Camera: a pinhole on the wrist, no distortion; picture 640 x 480 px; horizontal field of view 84.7 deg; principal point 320.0 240.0 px. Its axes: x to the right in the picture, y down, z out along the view. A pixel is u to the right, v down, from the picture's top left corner.
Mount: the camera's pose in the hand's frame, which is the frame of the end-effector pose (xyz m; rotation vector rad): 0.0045 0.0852 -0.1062 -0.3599 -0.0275 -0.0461
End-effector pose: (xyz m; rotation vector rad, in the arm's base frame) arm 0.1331 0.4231 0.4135 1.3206 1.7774 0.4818
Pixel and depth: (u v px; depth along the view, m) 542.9 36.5 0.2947
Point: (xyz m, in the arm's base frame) 0.3213 0.5520 0.2248
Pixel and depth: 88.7 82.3 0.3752
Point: 0.4335 0.1621 0.3994
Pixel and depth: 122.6 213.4 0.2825
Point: 0.3758 0.3118 0.5103
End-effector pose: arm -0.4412 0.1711 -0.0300 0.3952 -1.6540 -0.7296
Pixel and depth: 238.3 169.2 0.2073
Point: -0.5114 0.3167 0.0042
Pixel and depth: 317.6 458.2 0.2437
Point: -0.4664 0.4168 0.1740
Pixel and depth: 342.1 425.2 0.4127
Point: -0.5874 0.5222 0.2631
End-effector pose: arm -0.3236 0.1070 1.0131 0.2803 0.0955 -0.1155
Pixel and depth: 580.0 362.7 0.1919
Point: -0.1482 0.2772 1.1061
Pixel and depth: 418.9 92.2 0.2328
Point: -0.2427 0.1289 1.1680
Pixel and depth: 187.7 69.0 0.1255
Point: -0.3594 0.1739 1.0681
